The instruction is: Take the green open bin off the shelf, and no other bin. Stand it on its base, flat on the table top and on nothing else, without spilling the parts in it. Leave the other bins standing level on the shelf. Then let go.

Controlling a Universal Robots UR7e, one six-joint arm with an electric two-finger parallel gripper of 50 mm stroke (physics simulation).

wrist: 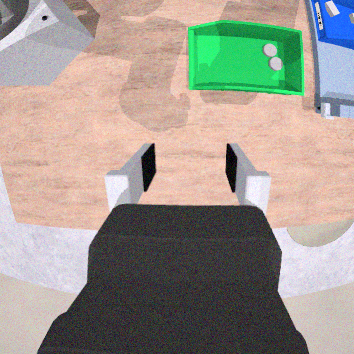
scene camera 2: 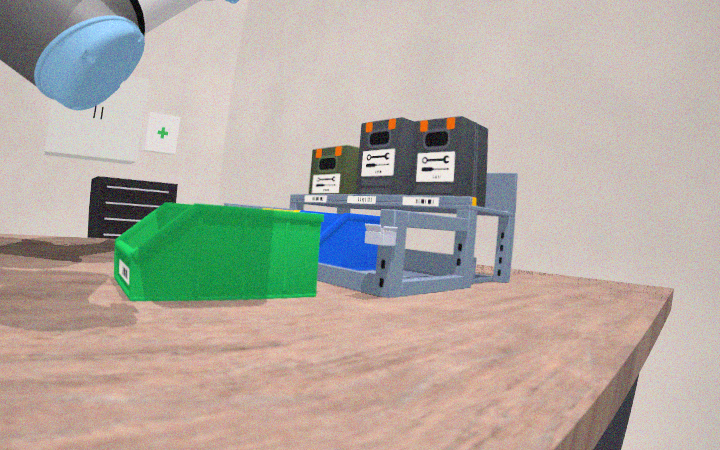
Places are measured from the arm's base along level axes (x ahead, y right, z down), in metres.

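Where they show: gripper, fingertip midpoint: (wrist: 190,157).
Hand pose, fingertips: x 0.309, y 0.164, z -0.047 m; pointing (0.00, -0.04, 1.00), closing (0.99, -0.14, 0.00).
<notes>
Things, the pixels of their centre, and the offset from my fingertips. "*": a spot on its surface instead. Level surfaces: height alone.
- green open bin, body centre: (scene camera 2: 212,247) (wrist: 243,58) dy -0.120, dx +0.065, dz +0.197 m
- table top, surface height: dz +0.235 m
- shelf, surface spot: (scene camera 2: 427,284) * dy -0.074, dx +0.283, dz +0.225 m
- blue bin, body centre: (scene camera 2: 339,239) dy -0.268, dx +0.287, dz +0.191 m
- olive box, body centre: (scene camera 2: 343,176) dy -0.396, dx +0.362, dz +0.085 m
The green open bin (scene camera 2: 228,254) (wrist: 230,62) stands upright on its base, flat on the table top (scene camera 2: 371,371) (wrist: 75,130), beside the shelf (scene camera 2: 427,284) (wrist: 335,80) and apart from it. Two round grey parts (wrist: 272,56) lie inside it in the wrist view. My gripper (wrist: 190,157) is open with nothing between its fingers, high above the table and away from the bin; the fingers do not show in the scene view. A blue bin (scene camera 2: 347,241) (wrist: 332,20) stands level on the shelf's lower level, with parts in it. A bit of yellow (scene camera 2: 281,210) shows behind the green bin's rim.
On the shelf's upper level stand an olive box (scene camera 2: 347,169) and two dark grey boxes (scene camera 2: 392,183) (scene camera 2: 469,159). A blue-capped arm joint (scene camera 2: 90,63) hangs at the upper left. A grey block-shaped object (wrist: 45,60) is at the wrist view's upper left. The table's right edge (scene camera 2: 626,371) shows.
</notes>
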